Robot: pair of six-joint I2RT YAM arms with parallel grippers.
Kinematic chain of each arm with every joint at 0, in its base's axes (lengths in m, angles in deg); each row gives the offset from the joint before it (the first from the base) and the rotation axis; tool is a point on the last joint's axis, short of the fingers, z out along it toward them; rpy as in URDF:
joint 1: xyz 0 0 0.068 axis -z
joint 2: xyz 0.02 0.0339 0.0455 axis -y
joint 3: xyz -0.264 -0.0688 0 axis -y
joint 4: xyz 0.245 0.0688 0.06 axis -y
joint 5: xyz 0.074 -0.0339 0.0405 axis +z
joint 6: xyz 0.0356 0 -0.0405 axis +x
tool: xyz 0 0 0 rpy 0 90 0
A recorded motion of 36 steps. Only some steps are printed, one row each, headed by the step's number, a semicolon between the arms.
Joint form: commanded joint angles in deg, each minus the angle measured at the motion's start. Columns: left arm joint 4, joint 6, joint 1, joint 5, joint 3, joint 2; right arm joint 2, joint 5, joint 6, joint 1, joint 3, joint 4.
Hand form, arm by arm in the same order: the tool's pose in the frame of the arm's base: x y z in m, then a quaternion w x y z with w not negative. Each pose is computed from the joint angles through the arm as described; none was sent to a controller.
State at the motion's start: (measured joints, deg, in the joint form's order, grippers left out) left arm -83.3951 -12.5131 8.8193 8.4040 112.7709 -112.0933; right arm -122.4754 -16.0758 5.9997 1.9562 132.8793 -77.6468
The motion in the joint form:
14: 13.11 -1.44 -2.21 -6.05 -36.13 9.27; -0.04 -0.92 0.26 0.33 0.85 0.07
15: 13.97 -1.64 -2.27 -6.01 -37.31 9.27; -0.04 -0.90 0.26 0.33 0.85 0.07
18: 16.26 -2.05 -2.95 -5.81 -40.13 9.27; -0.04 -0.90 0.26 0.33 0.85 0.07
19: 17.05 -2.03 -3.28 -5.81 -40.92 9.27; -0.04 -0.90 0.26 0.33 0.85 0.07
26: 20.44 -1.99 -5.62 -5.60 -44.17 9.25; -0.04 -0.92 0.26 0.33 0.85 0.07
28: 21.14 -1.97 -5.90 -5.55 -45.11 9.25; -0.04 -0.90 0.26 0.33 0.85 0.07
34: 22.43 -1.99 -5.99 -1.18 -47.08 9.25; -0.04 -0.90 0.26 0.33 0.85 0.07
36: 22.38 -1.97 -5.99 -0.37 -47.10 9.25; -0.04 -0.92 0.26 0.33 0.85 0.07
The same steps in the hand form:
14: 0.3107 -0.0345 0.2078 0.05183 0.06277 -0.99622 -0.03024; 0.4331 -0.0277 0.3436 0.20746 0.10231 0.96311 -0.13753
15: 0.3090 -0.0340 0.2028 0.05447 0.06494 -0.99591 -0.03115; 0.4331 -0.0277 0.3436 0.20746 0.10228 0.96314 -0.13736
18: 0.3051 -0.0297 0.1909 0.05878 0.07418 -0.99495 -0.03355; 0.4331 -0.0277 0.3436 0.20746 0.10228 0.96314 -0.13736
19: 0.3043 -0.0279 0.1876 0.05888 0.07687 -0.99474 -0.03337; 0.4331 -0.0277 0.3436 0.20746 0.10228 0.96314 -0.13736
26: 0.3009 -0.0151 0.1739 0.05825 0.09673 -0.99303 -0.03378; 0.4331 -0.0277 0.3436 0.20746 0.10231 0.96311 -0.13753
28: 0.2990 -0.0135 0.1701 0.06033 0.09889 -0.99267 -0.03437; 0.4331 -0.0277 0.3436 0.20746 0.10228 0.96314 -0.13736
34: 0.2946 -0.0101 0.1625 0.06036 0.09680 -0.99080 -0.07277; 0.4331 -0.0277 0.3436 0.20746 0.10228 0.96314 -0.13736
36: 0.2945 -0.0096 0.1625 0.05989 0.09604 -0.99036 -0.07980; 0.4331 -0.0277 0.3436 0.20746 0.10231 0.96311 -0.13753

